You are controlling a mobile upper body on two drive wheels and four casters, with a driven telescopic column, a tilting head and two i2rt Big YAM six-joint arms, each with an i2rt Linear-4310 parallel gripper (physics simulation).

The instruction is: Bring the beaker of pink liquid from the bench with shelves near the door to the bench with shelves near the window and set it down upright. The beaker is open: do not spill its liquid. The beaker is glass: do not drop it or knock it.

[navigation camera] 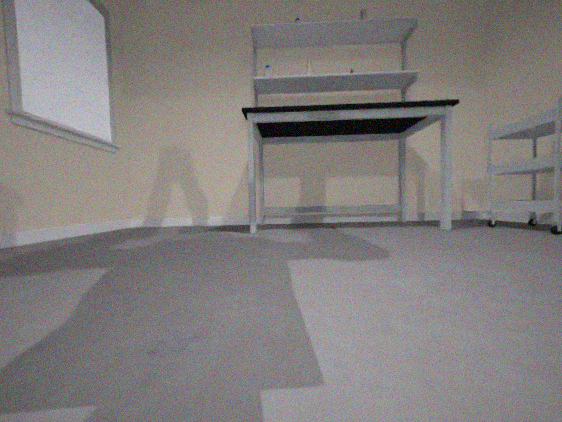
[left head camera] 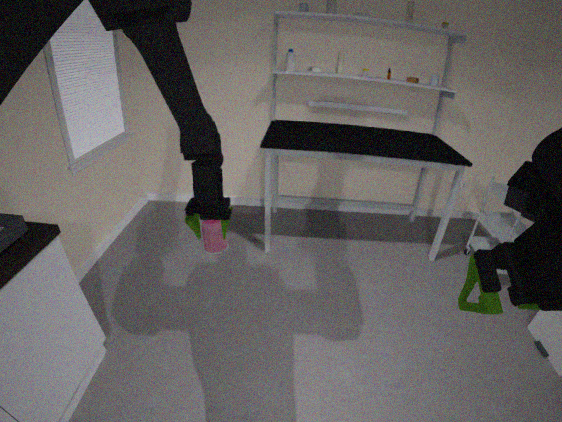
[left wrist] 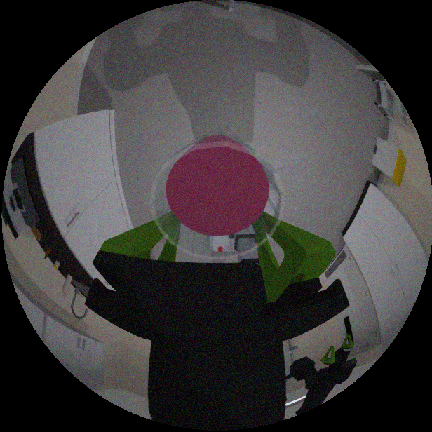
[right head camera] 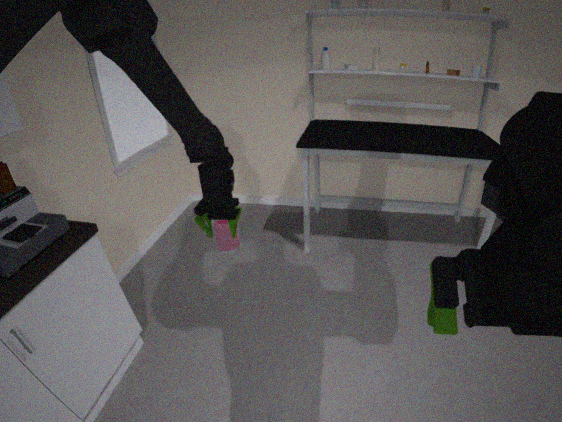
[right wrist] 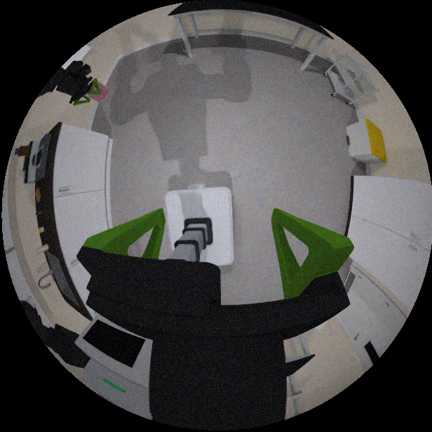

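Note:
The glass beaker of pink liquid (left head camera: pixel 214 241) (right head camera: pixel 227 240) (left wrist: pixel 217 187) (right wrist: pixel 100 92) looks about upright, in the air. My left gripper (left head camera: pixel 212 231) (right head camera: pixel 222 229) (left wrist: pixel 216 214) is shut on it, green fingers on both sides; the round pink surface shows inside the rim in the left wrist view. The bench with shelves (left head camera: pixel 360 142) (right head camera: pixel 400 140) (navigation camera: pixel 350 106), black-topped, stands against the far wall, right of the beaker in both head views. The window (left head camera: pixel 90 85) (right head camera: pixel 131 105) (navigation camera: pixel 65 75) is on the wall to its left. My right gripper (right wrist: pixel 217 214) is open and empty, at the right of the head views.
A white cabinet (left head camera: pixel 45 320) (right head camera: pixel 75 320) with a dark counter and a grey device (right head camera: pixel 30 240) stands at the left. A wheeled cart (navigation camera: pixel 525 206) stands right of the bench. Small bottles and containers stand on the bench's shelves. A white box with a yellow side (right wrist: pixel 360 145) is at the right.

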